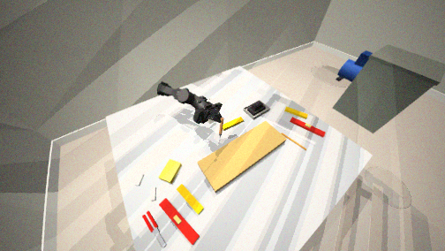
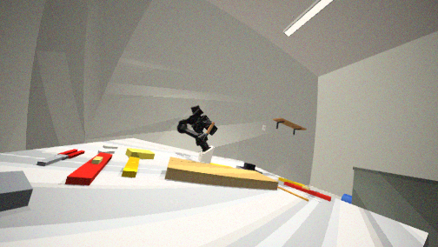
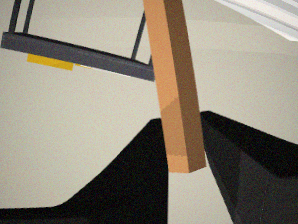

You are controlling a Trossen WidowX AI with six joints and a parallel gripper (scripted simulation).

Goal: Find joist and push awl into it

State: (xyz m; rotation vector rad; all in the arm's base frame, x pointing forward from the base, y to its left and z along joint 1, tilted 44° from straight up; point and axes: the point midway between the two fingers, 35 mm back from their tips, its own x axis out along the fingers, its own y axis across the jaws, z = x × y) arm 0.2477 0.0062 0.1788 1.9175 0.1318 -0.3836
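Now: the awl 10 mm ahead of my gripper tip, 20 mm to the right of it and 50 mm below it. Round my gripper tip: stud finder 80 mm behind, 400 mm to the left, 200 mm below; then orange pencil 260 mm ahead, 370 mm to the left, 250 mm below; then grey-framed tray 80 mm behind, 410 mm to the left, 240 mm below.
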